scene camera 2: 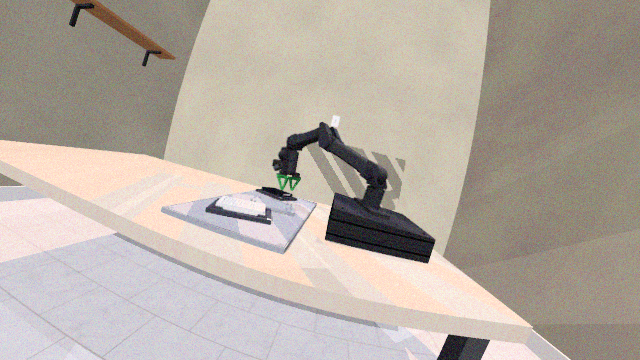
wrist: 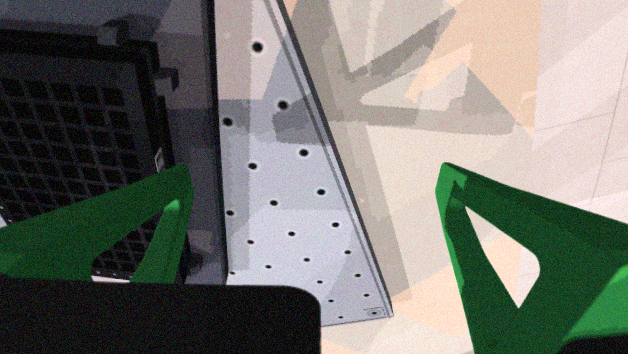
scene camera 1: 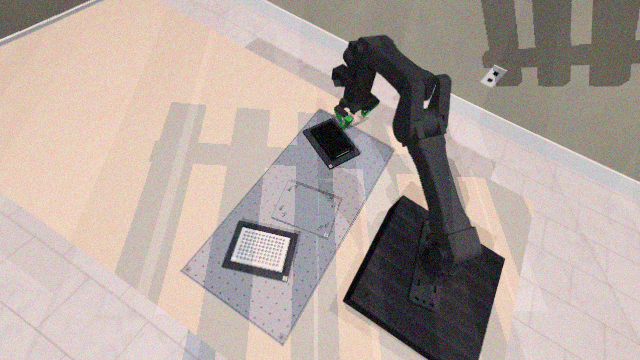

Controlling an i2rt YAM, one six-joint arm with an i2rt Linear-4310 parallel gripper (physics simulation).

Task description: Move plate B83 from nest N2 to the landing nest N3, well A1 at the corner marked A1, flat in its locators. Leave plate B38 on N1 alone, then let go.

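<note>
A black well plate point(scene camera 1: 334, 140) point(wrist: 65, 125) sits in a dark nest point(scene camera 1: 328, 161) point(wrist: 196, 135) at the board's far end. A white well plate point(scene camera 1: 261, 249) point(scene camera 2: 241, 204) sits in another dark nest point(scene camera 1: 227, 262). Between them is an empty pale nest point(scene camera 1: 306, 210) with small locators and a corner tag. The plate and nest labels are too small to read. My gripper point(scene camera 1: 355, 120) point(scene camera 2: 288, 189) point(wrist: 314, 177) is open and empty above the board's far end, beside the black plate. In the wrist view its left finger overlaps the black plate's side; its right finger is past the board's edge.
The perforated board point(scene camera 1: 240, 300) point(scene camera 2: 280, 242) point(wrist: 305, 210) lies on the wooden table point(scene camera 1: 100, 150) point(scene camera 2: 310, 295). The arm's black base block point(scene camera 1: 380, 295) point(scene camera 2: 380, 240) stands beside it. A wall shelf point(scene camera 2: 125, 27) hangs high at the left in scene camera 2.
</note>
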